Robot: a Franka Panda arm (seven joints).
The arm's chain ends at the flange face. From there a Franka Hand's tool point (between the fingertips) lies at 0.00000 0.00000 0.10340 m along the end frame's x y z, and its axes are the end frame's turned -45 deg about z.
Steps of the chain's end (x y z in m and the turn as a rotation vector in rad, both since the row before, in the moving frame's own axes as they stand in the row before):
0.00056 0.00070 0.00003 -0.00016 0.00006 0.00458
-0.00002 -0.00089 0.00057 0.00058 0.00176 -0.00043
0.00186 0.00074 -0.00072 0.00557 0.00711 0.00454
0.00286 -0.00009 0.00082 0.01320 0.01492 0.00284
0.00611 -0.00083 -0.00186 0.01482 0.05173 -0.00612
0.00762 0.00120 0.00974 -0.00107 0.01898 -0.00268
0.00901 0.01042 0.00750 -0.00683 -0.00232 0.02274
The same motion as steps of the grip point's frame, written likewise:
-0.00011 0.00091 0.00003 -0.00016 -0.00007 0.00458
0.00079 -0.00056 0.00057 -0.00083 0.00165 -0.00043
0.00172 0.00195 -0.00072 -0.00109 0.00897 0.00454
0.00414 0.00209 0.00080 -0.00122 0.01988 0.00284
0.00978 0.00642 -0.00201 -0.02610 0.04706 -0.00612
0.00585 0.00770 0.00972 -0.01418 0.01266 -0.00268
-0.00167 0.01406 0.00750 -0.00319 -0.00647 0.02274

